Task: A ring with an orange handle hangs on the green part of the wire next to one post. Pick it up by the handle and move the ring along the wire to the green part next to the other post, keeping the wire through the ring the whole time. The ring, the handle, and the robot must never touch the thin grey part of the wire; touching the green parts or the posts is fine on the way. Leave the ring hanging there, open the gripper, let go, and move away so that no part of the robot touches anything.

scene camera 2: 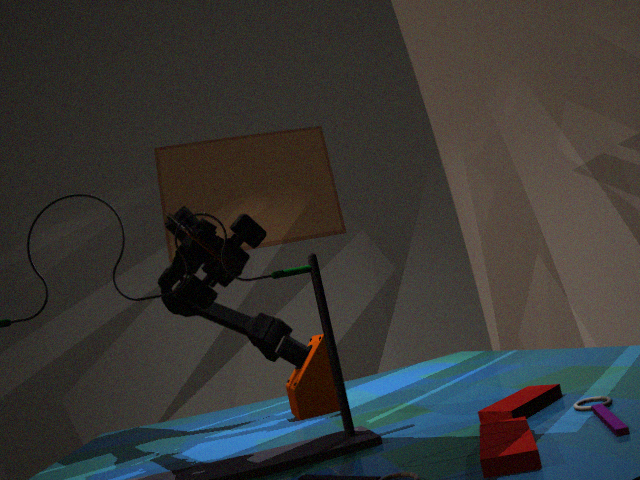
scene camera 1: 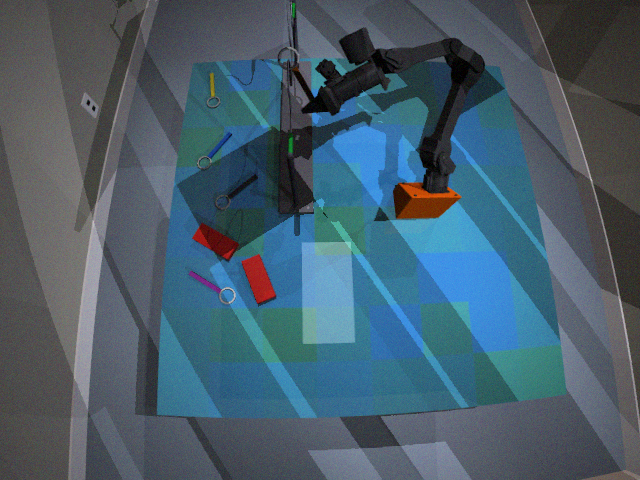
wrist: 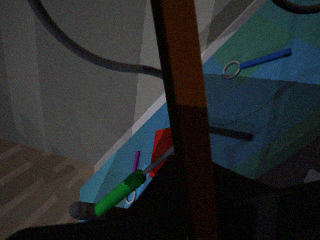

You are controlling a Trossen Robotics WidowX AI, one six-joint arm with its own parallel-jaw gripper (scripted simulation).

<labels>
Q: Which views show my gripper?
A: Scene camera 2, scene camera 1 and the wrist view: all of them.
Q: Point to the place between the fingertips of my gripper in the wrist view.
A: At 181, 162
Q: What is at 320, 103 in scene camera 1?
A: My gripper.
</labels>
